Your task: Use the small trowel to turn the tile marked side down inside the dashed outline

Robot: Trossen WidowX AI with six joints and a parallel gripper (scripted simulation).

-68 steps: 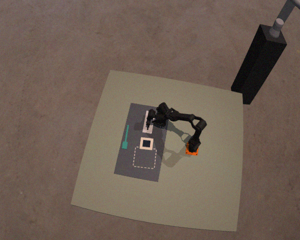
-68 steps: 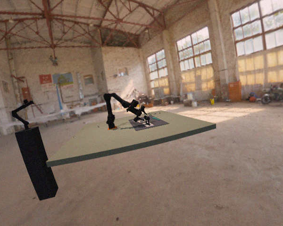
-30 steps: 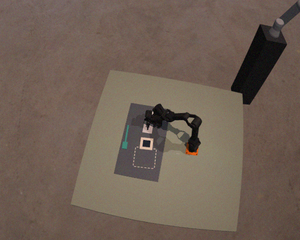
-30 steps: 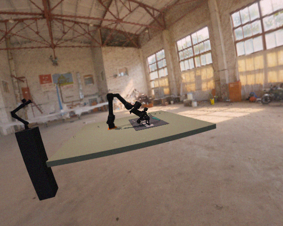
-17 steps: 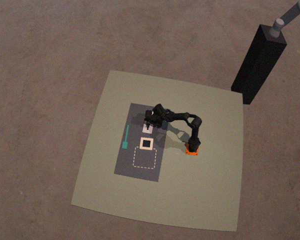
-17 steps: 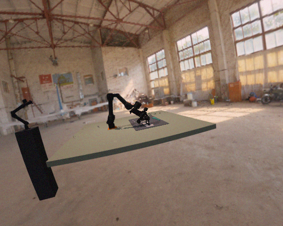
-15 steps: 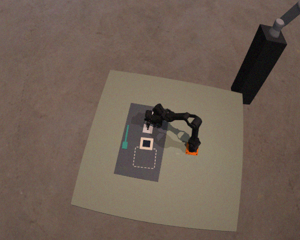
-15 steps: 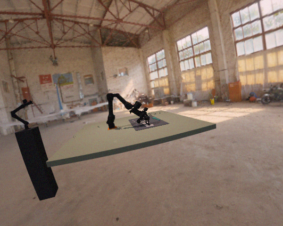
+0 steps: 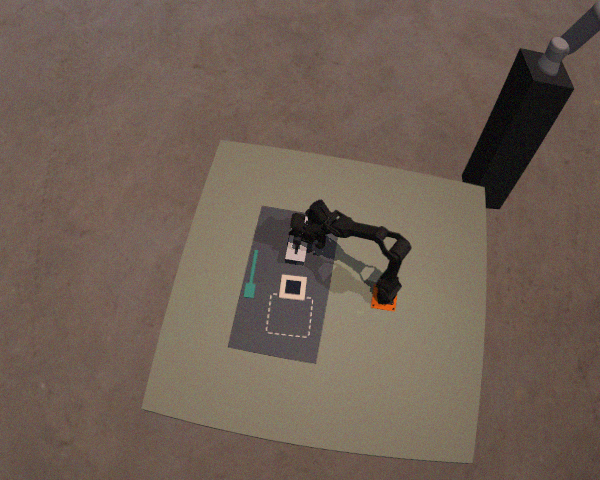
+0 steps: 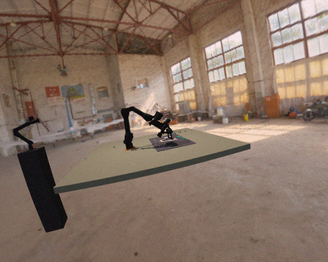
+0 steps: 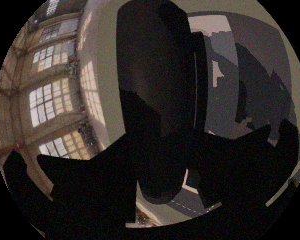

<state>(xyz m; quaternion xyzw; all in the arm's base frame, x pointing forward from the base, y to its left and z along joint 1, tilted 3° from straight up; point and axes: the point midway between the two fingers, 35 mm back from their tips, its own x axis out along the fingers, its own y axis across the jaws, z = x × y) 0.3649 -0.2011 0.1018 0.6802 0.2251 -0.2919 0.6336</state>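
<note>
The dark grey mat lies 1 cm ahead of my gripper tip, 15 cm to the left of it and 12 cm below it. From my gripper tip the other things lie so: tile (2 cm behind, 18 cm to the left, 10 cm below); teal trowel (15 cm ahead, 15 cm to the left, 10 cm below).
</note>
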